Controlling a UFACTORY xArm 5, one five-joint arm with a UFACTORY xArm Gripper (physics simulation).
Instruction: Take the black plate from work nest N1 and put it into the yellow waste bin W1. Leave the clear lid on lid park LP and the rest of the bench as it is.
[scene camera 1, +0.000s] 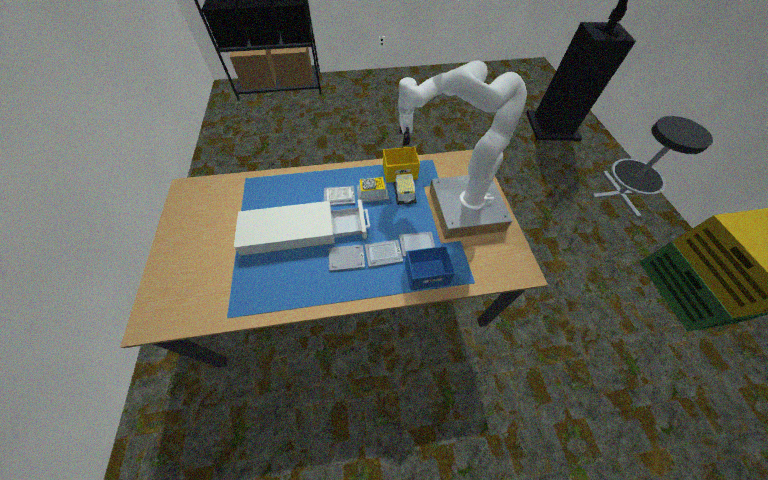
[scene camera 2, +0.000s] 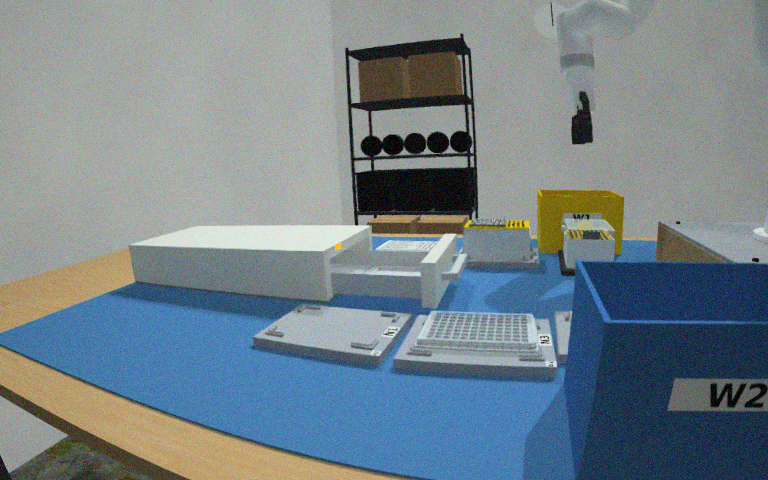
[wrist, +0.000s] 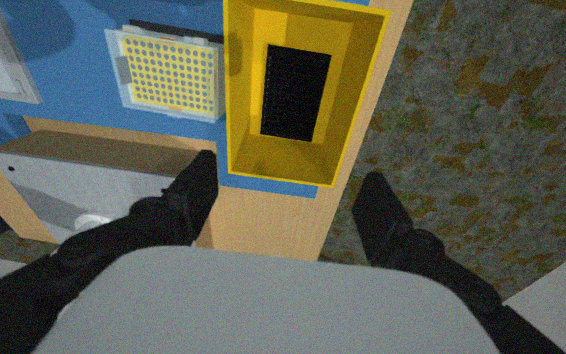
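Observation:
The black plate lies at the bottom of the yellow waste bin W1, apart from its walls in the wrist view. The grey work nest N1 bears no plate. My gripper is open and empty, high above the bin, with its fingers wide apart in the wrist view. I cannot read a lid park LP label or make out the clear lid for certain in these views.
A clear plate sits on nest N3. A blue bin W2 stands at the front right. A white box has an open drawer. Tip boxes stand near the yellow bin.

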